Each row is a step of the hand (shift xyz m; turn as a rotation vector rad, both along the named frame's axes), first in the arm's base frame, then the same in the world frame.
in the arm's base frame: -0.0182 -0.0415 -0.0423 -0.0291 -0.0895 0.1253
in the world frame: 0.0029 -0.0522 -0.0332 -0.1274 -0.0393 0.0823
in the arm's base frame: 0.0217 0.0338 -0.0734 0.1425 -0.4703 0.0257
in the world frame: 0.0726 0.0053 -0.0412 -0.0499 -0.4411 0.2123
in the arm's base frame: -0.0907 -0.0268 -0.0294 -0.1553 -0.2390 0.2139
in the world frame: -0.0524 -0.0295 -0.0787 -0.3164 -0.1413 0.0831
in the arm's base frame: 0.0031 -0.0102 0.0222 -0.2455 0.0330 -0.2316
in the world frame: -0.0152 -0.0022 0.0193 -0.0128 -0.0329 -0.3373
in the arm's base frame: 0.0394 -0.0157 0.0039 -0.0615 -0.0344 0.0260
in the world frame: 0.0208 -0.0158 0.0337 -0.0700 -0.0195 -0.0190
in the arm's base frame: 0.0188 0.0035 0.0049 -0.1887 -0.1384 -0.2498
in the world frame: 0.0110 0.0038 0.0159 -0.0097 -0.2034 -0.2751
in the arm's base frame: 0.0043 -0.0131 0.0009 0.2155 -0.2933 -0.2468
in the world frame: -0.0013 -0.0122 0.0063 0.2291 -0.3728 0.0438
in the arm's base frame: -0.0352 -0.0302 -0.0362 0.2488 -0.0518 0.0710
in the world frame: -0.0098 -0.0385 -0.0434 0.1143 -0.0398 0.2345
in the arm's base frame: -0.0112 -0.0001 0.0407 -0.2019 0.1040 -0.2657
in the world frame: -0.0344 0.0145 0.0197 0.0602 0.0193 -0.3438
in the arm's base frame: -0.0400 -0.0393 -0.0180 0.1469 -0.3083 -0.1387
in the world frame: -0.0276 -0.0405 -0.0326 0.1062 -0.3457 0.0715
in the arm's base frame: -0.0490 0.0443 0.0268 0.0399 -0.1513 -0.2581
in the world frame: -0.0394 0.0538 -0.0253 0.1531 -0.2326 -0.1165
